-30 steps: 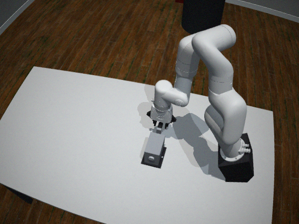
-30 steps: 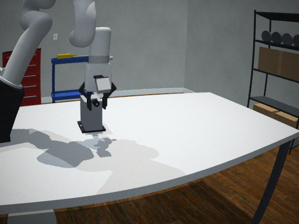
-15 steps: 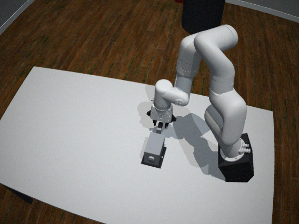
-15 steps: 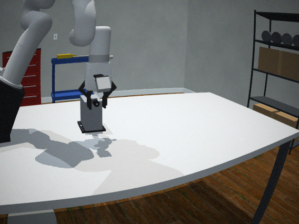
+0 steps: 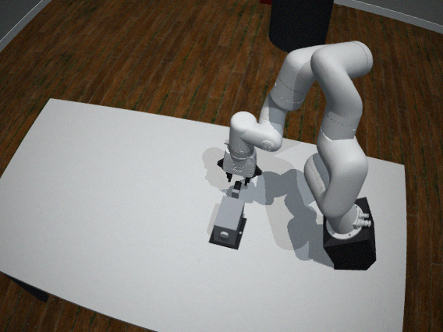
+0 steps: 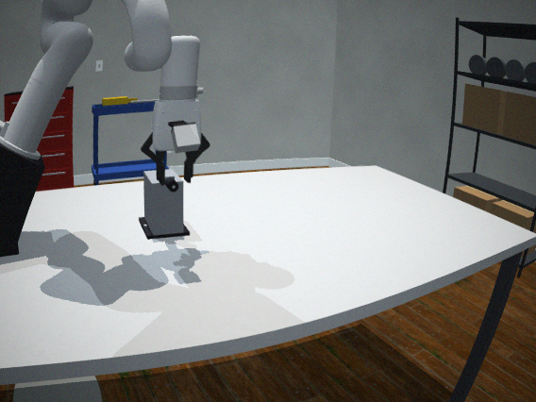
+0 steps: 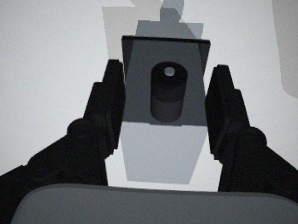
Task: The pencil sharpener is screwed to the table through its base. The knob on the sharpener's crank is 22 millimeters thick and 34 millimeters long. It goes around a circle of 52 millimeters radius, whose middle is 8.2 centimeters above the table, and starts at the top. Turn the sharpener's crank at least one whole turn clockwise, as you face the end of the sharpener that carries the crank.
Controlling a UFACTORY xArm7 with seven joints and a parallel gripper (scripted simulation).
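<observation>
Now: the dark crank knob 30 mm below my hand and 20 mm to the left of it.
</observation>
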